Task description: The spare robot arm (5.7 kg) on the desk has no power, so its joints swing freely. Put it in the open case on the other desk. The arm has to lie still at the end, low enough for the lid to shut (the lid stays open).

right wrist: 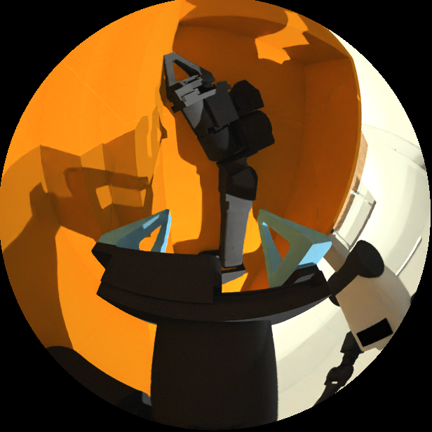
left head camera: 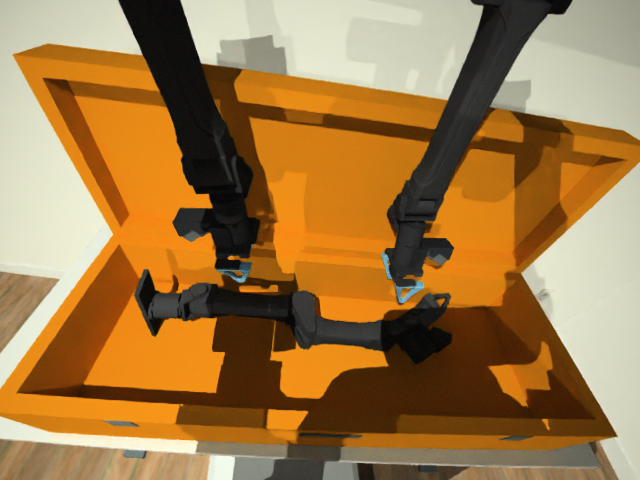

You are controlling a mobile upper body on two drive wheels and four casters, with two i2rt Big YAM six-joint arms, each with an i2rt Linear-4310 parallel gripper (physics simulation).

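Places are measured from the left arm's base along level axes (x right, y ahead, z up), in millimetres.
Pixels of known places: left gripper, fingertip midpoint: (left head camera: 245, 264); right gripper, fingertip midpoint: (left head camera: 395, 289).
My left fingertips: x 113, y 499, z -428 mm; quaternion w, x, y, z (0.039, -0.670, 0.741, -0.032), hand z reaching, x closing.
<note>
Behind a point stands the place of what it marks.
The dark spare arm (left head camera: 253, 303) (right wrist: 235, 230) lies stretched out inside the orange open case (left head camera: 155, 408) @[x -26, y 234, z -500 mm] (right wrist: 325, 145), its base plate near the left end and its own gripper end toward the right. The arm is bent at its middle joint, and its gripper end is angled. My left gripper (left head camera: 233, 271) is open and empty, above the case near its back wall, apart from the spare arm. My right gripper (left head camera: 403, 281) @[x 497, y 473, z -503 mm] (right wrist: 214, 213) is open and empty, above the back of the case near the spare arm's gripper end. The gap below each gripper is hard to judge.
The case lid (left head camera: 361, 165) @[x 371, y 636, z -237 mm] stands open behind, leaning back toward the pale wall (left head camera: 320, 31) @[x 285, y 956, z -48 mm], with both my forearms in front of it. The pale desk (left head camera: 361, 454) @[x 381, y 150, z -689 mm] shows under the case. A wooden floor (left head camera: 25, 304) @[x -1162, y 994, z -1410 mm] shows at the left and front.
</note>
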